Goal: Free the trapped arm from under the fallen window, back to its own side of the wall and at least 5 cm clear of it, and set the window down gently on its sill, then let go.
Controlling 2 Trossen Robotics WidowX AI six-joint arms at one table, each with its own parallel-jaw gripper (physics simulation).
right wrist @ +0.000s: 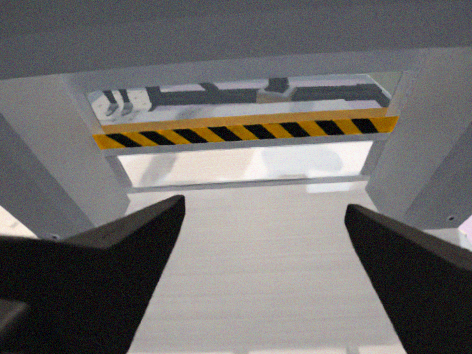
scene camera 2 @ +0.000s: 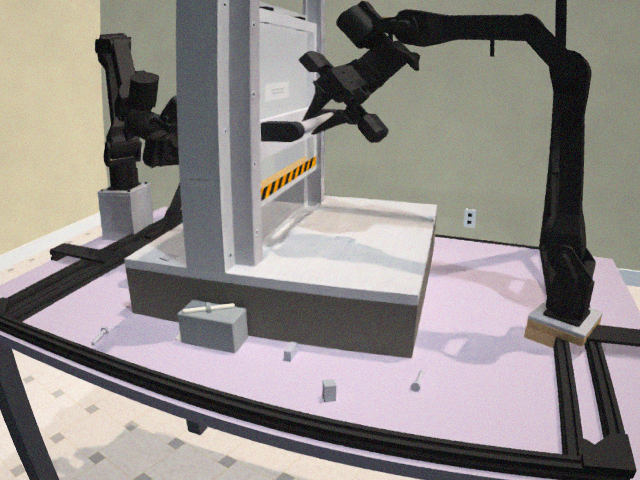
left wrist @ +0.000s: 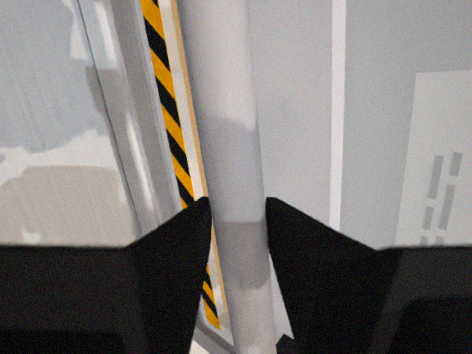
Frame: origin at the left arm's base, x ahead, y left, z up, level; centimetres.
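Seen in the pictures: left gripper, fingertip midpoint: (left wrist: 238, 207); right gripper, fingertip midpoint: (right wrist: 264, 207); left arm's base, origin of the base link: (scene camera 2: 567, 313); right arm's base, origin of the base link: (scene camera 2: 124, 187).
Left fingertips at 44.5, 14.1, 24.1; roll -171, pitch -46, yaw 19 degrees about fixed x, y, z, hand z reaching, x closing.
Offsets run from my left fingertips to a thing's middle, as dx, dy, dz. "pt": to the spot under its first point.
The window (scene camera 2: 286, 56) (left wrist: 300, 125) is a pale pane in the wall frame. Its striped bottom edge @[pt +3.7, +1.0, -9.0] (scene camera 2: 289, 177) (left wrist: 170, 107) (right wrist: 245, 132) stands raised above the sill (right wrist: 250, 184), with a gap between them. My left gripper (scene camera 2: 310, 125) (left wrist: 238, 207) is shut on the window's round grey handle bar @[pt -3.7, +3.1, +1.5] (left wrist: 225, 100), one finger on each side. My right gripper (right wrist: 264, 207) is open and empty in the right wrist view, on the near side of the opening, its fingertips short of the sill. In scene camera 2 its fingers are hidden behind the wall post (scene camera 2: 201, 155), and its arm (scene camera 2: 121, 93) is at the picture's left.
The wall stands on a thick pale-topped base (scene camera 2: 382, 279). In front are a grey box (scene camera 2: 211, 330) with a cream rod on it, two small grey blocks @[-27.8, +22.0, -26.7] (scene camera 2: 329, 390) @[-17.1, +19.0, -27.1] (scene camera 2: 290, 352) and two bolts @[-33.7, +11.6, -27.4] (scene camera 2: 416, 382) @[+5.1, +39.4, -27.4] (scene camera 2: 99, 335). Black rails edge the table.
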